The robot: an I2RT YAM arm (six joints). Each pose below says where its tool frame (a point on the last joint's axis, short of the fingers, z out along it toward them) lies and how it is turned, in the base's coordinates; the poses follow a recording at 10 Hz.
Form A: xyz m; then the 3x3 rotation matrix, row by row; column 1 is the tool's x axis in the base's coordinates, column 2 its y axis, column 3 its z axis. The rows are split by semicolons.
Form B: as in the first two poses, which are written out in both.
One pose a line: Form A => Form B
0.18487 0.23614 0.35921; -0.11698 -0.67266 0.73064; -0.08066 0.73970 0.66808; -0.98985 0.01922 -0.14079 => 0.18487 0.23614 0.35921 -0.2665 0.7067 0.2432 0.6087
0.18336 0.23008 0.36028; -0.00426 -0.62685 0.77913; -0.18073 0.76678 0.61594; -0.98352 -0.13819 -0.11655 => 0.18336 0.23008 0.36028 -0.2939 0.6869 0.1739 0.6415
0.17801 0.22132 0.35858; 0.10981 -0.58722 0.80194; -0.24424 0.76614 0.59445; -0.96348 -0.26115 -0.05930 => 0.17801 0.22132 0.35858 -0.3174 0.6549 0.1272 0.6739
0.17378 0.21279 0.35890; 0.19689 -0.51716 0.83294; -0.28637 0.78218 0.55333; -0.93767 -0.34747 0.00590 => 0.17378 0.21279 0.35890 -0.3197 0.6284 0.0819 0.7044
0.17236 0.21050 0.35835; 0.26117 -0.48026 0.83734; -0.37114 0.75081 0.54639; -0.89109 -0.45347 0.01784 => 0.17236 0.21050 0.35835 -0.3509 0.6066 0.0383 0.7124
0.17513 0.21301 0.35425; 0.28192 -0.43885 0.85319; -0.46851 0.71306 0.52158; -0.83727 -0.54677 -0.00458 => 0.17513 0.21301 0.35425 -0.3786 0.5991 -0.0105 0.7054
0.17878 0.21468 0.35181; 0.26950 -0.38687 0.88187; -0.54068 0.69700 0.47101; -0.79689 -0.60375 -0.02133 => 0.17878 0.21468 0.35181 -0.3853 0.6018 -0.0551 0.6973
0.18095 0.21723 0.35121; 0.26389 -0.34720 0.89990; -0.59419 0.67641 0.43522; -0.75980 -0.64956 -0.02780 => 0.18095 0.21723 0.35121 -0.3922 0.6001 -0.0893 0.6915
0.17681 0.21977 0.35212; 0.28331 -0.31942 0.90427; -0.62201 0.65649 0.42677; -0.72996 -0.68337 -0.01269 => 0.17681 0.21977 0.35212 -0.3998 0.5886 -0.1090 0.6941
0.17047 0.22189 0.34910; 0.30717 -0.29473 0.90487; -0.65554 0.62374 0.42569; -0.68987 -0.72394 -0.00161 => 0.17047 0.22189 0.34910 -0.4138 0.5741 -0.1299 0.6945
